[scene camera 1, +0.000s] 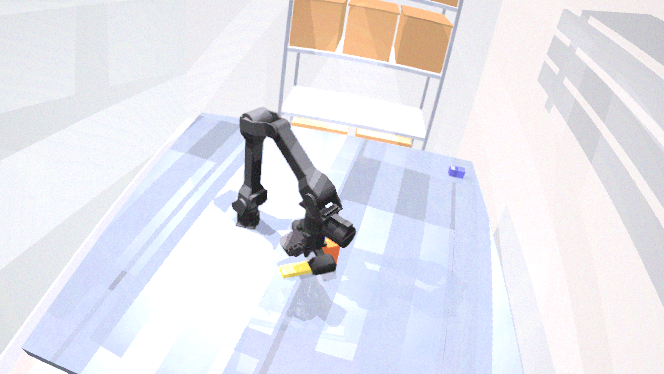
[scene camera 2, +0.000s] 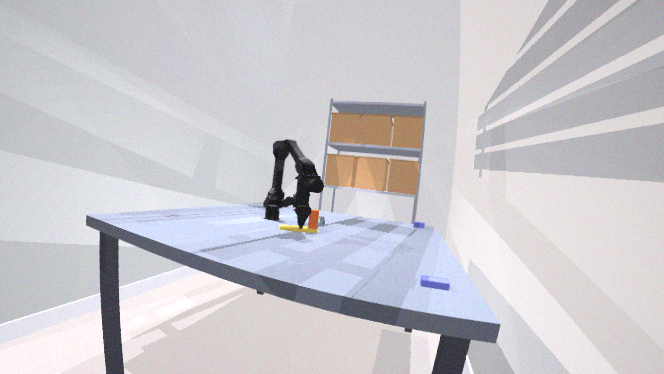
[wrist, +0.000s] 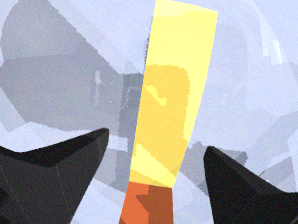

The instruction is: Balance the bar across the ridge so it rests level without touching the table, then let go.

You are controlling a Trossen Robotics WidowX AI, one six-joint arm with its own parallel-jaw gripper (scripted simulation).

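Observation:
I can see my gripper, open and holding nothing, and a yellow bar is visible too. In the wrist view, my gripper is there as well.

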